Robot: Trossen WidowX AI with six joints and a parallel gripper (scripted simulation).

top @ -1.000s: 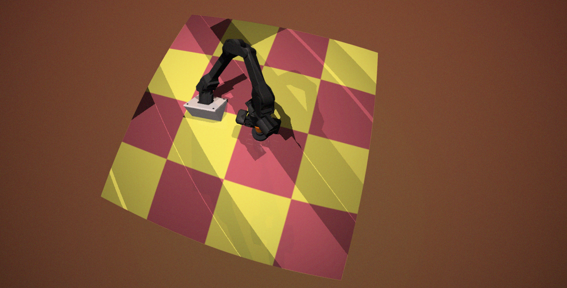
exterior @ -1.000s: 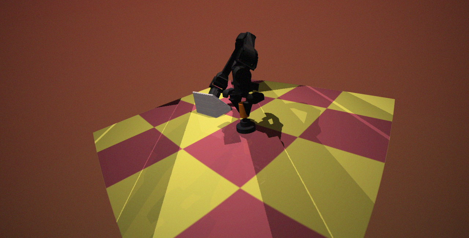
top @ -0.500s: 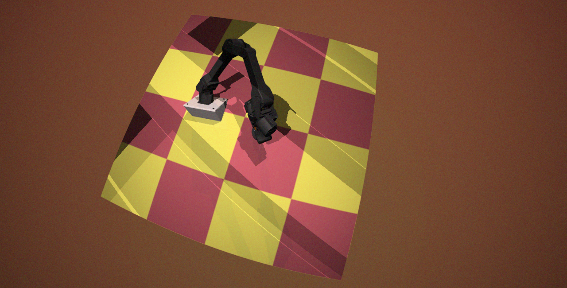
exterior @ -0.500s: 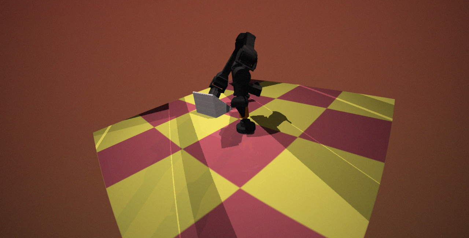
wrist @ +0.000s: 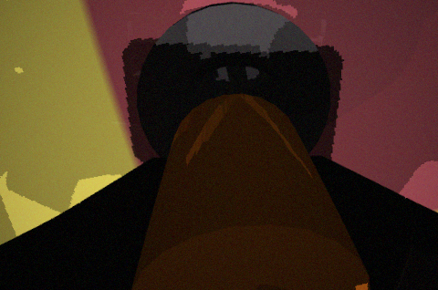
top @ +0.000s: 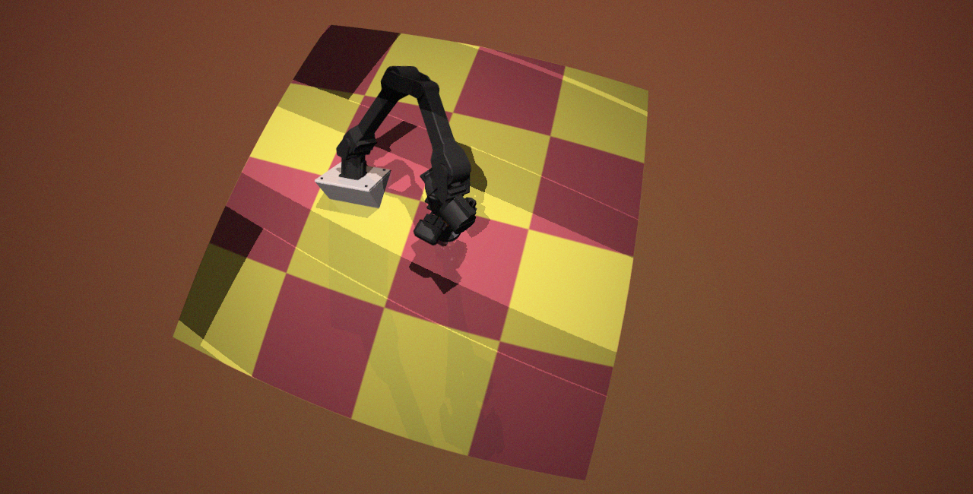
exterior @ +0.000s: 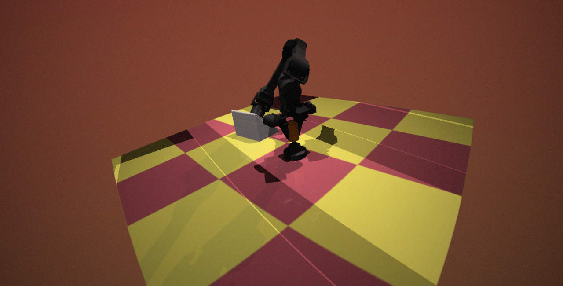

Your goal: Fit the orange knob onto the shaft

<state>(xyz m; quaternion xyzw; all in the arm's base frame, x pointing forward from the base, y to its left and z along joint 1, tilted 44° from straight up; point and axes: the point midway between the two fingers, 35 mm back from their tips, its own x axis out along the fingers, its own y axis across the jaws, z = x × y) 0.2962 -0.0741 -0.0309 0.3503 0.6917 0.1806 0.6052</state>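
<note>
Right now my gripper tip is 20 mm below the orange knob. Round my gripper tip: round dark pedestal (40 mm below).
</note>
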